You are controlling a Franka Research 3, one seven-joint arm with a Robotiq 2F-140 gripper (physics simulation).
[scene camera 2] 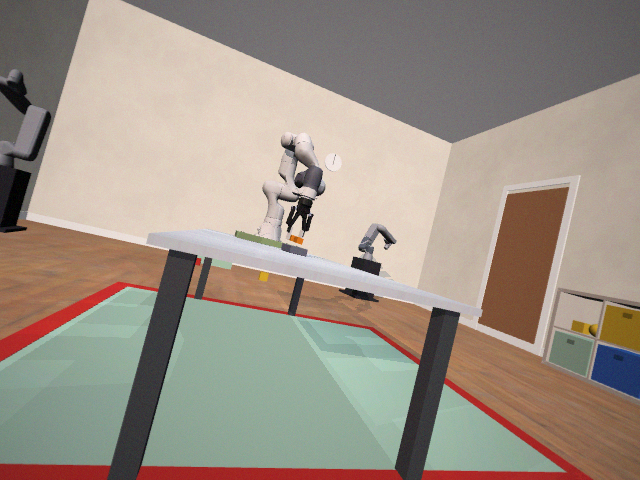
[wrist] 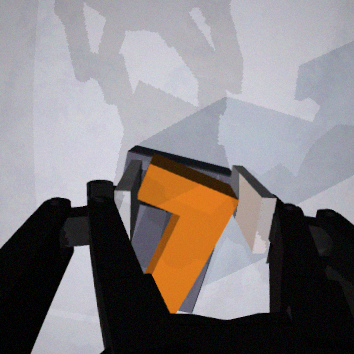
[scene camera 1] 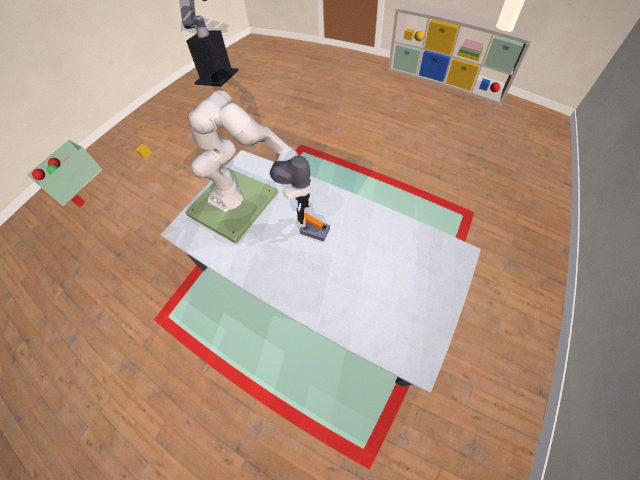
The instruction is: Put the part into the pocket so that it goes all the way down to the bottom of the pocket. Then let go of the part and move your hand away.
Scene:
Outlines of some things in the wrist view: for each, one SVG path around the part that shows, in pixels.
The gripper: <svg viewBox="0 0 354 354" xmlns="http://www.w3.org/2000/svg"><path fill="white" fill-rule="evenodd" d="M0 247L0 354L30 354L51 301L72 256L74 246L89 245L96 305L104 350L99 354L354 354L354 225L340 213L329 208L317 209L315 217L304 215L299 206L292 203L283 203L242 165L232 165L230 186L238 198L238 203L232 215L252 253L266 253L268 240L270 241L265 262L268 263L269 312L254 313L232 319L220 319L193 313L169 312L151 273L143 273L131 245L140 200L137 199L137 193L141 184L142 159L130 160L117 185L113 185L112 181L106 179L87 181L87 205L71 207L70 200L63 197L46 199Z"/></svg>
An orange L-shaped part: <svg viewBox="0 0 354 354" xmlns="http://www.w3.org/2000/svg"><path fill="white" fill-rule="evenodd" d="M153 153L140 184L137 199L170 211L172 215L144 273L151 273L169 312L176 313L238 203L238 198L230 184Z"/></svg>

